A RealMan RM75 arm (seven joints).
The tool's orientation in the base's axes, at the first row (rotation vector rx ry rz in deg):
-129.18 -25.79 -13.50
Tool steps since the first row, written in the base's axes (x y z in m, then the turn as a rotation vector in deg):
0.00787 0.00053 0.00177 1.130 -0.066 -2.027
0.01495 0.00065 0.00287 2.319 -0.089 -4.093
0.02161 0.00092 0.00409 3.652 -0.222 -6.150
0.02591 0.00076 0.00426 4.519 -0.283 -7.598
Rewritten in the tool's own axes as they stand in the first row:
0.00791 0.00156 -0.00058 0.394 1.877 1.308
0.01479 0.00351 -0.00106 0.840 3.778 2.675
0.02135 0.00513 -0.00150 1.394 5.797 3.957
0.02532 0.00680 -0.00164 1.727 7.170 4.883

